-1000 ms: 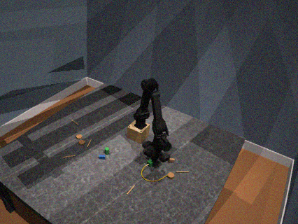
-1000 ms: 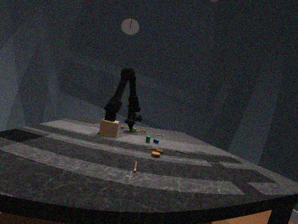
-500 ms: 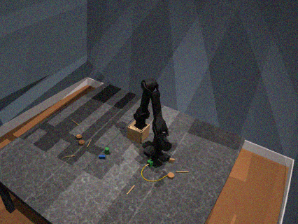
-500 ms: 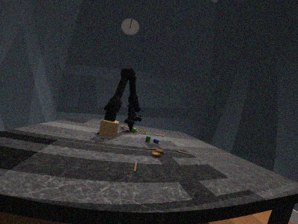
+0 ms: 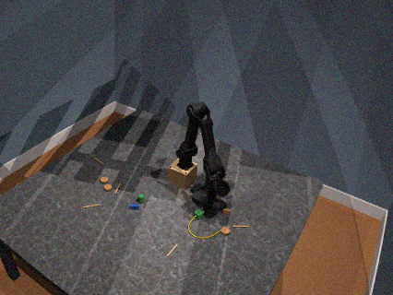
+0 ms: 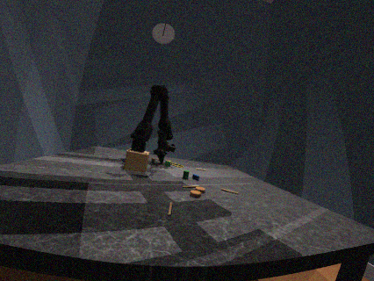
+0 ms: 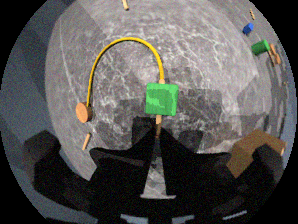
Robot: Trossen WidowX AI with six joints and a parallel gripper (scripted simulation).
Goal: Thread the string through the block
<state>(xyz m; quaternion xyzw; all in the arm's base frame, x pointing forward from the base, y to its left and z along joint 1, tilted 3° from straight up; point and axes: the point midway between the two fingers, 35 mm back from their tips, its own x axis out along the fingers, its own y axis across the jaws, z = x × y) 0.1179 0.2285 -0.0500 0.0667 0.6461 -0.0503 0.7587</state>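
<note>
Right now the green block is 4 cm ahead of my gripper tip, 1 cm to the right of it and 1 cm above it. Also, from my gripper tip: round wooden button: 4 cm ahead, 14 cm to the left; then small wooden piece: 7 cm behind, 7 cm to the left; then thin wooden stick: 4 cm ahead, 1 cm to the right, 1 cm above.
</note>
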